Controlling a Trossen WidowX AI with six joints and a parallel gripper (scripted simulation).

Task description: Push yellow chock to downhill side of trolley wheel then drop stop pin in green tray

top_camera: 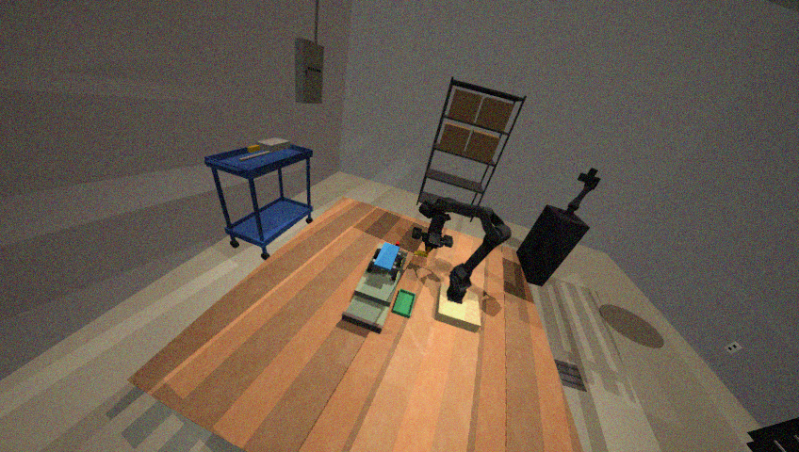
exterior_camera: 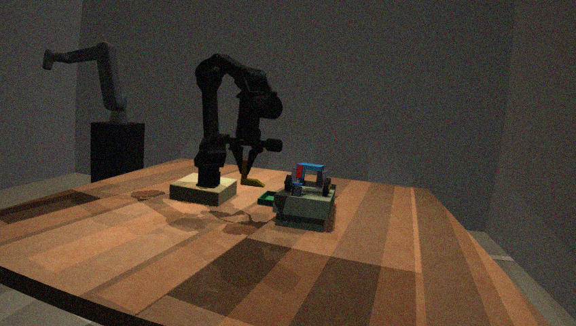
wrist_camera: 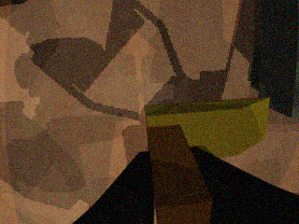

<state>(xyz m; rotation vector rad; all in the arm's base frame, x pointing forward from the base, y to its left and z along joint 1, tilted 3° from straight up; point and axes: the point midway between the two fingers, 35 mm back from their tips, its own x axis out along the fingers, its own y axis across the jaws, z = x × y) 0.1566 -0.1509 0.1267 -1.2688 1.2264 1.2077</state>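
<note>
My gripper tip is 14 cm short of the red-headed stop pin and 3 cm to the right of it. The rest, counted from my gripper tip: ramp: 17 cm ahead, 13 cm to the left, 9 cm below; blue trolley: 17 cm ahead, 12 cm to the left, 2 cm below; yellow chock: 2 cm ahead, 1 cm below.
</note>
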